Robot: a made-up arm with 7 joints.
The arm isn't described. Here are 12 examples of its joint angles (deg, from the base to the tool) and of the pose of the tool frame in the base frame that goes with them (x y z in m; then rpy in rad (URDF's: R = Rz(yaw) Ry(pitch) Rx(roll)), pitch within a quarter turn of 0, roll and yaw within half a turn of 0).
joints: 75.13 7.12 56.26 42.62 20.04 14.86 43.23
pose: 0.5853 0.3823 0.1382 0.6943 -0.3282 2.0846
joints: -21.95 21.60 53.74 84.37 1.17 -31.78 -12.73
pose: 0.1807 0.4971 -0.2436 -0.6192 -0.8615 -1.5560
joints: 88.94 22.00 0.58 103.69 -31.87 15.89 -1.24
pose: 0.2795 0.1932 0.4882 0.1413 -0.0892 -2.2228
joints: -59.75 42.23 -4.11 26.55 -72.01 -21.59 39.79
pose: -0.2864 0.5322 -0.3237 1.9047 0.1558 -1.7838
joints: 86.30 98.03 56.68 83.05 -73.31 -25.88 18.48
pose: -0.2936 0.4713 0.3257 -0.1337 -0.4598 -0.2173
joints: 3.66 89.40 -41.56 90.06 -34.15 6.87 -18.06
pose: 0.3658 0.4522 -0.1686 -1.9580 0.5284 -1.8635
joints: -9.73 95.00 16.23 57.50 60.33 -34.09 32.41
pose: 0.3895 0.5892 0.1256 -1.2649 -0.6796 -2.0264
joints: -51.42 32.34 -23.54 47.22 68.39 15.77 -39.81
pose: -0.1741 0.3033 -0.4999 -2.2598 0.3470 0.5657
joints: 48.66 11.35 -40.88 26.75 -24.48 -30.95 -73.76
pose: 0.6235 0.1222 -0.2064 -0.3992 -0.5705 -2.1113
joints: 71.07 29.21 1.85 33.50 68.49 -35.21 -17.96
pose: 0.6030 0.3981 0.1785 1.3410 -0.2167 2.7796
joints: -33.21 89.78 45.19 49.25 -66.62 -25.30 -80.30
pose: 0.3083 0.6749 0.1072 -0.5733 0.9766 -1.4169
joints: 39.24 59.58 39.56 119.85 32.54 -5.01 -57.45
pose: 0.1965 0.3356 0.3304 0.8449 0.1225 -2.5655
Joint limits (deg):
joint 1: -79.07..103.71
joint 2: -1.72..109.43
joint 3: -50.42..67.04
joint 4: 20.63..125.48
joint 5: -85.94..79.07
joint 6: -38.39..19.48
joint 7: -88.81..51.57
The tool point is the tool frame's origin. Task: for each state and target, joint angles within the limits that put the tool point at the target. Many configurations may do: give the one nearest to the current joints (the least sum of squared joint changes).
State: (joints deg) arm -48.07 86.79 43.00 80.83 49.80 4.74 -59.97
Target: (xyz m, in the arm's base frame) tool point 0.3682 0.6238 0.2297
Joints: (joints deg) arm -30.06 102.19 47.86 42.61 49.19 9.03 -60.74
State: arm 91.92 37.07 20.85 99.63 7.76 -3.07 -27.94
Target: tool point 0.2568 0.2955 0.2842
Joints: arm 54.79 18.21 34.33 125.48 13.37 -3.42 -26.67
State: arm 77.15 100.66 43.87 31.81 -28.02 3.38 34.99
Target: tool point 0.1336 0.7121 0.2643
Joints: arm 66.28 73.12 47.98 41.71 -26.85 0.14 37.85
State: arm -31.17 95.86 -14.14 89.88 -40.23 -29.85 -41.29
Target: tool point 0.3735 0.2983 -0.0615
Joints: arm -18.88 104.05 -8.74 120.96 -38.51 -29.42 -41.55
